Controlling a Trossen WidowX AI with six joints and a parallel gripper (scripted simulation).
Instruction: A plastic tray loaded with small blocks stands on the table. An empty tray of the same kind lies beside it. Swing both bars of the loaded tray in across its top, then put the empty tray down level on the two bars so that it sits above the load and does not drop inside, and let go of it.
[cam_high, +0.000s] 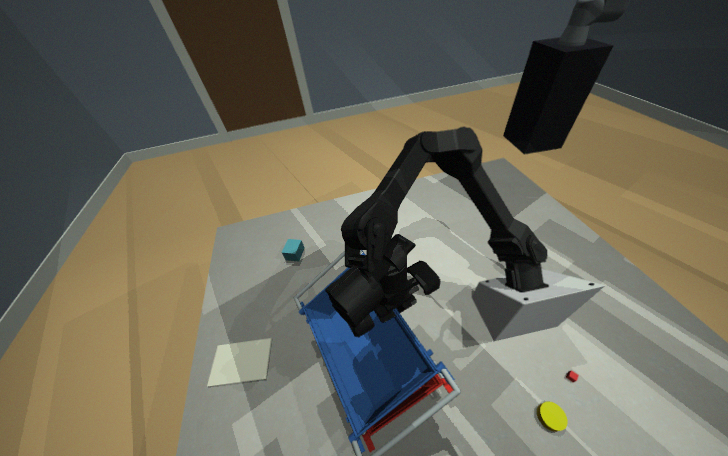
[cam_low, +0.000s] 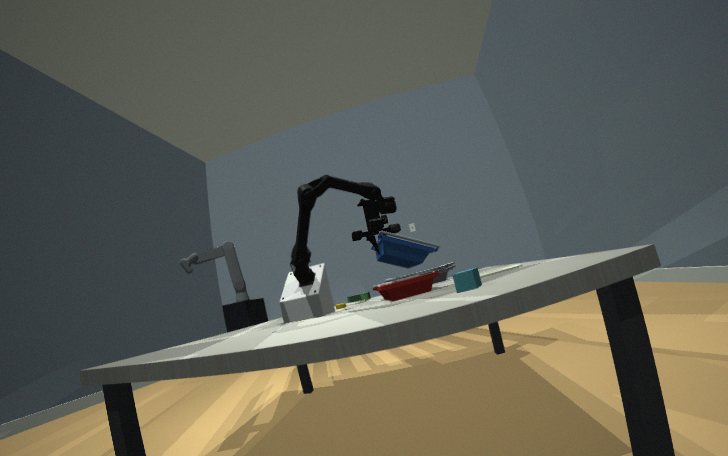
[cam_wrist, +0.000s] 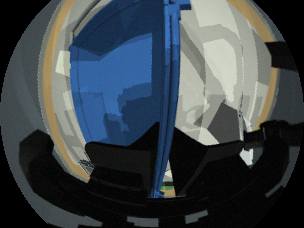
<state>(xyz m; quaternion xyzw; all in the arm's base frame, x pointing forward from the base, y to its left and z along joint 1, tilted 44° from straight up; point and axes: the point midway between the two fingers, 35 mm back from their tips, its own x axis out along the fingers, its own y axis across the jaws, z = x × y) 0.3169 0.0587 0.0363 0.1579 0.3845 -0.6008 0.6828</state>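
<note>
Right now my gripper tip is 8 cm short of the blue tray, 3 cm to the right of it and 1 cm above it. From my gripper tip the other things lie so: yellow disc 29 cm behind, 21 cm to the left, 17 cm below; then green block 54 cm to the left, 30 cm behind, 16 cm below; then teal cube 36 cm to the right, 27 cm ahead, 16 cm below.
</note>
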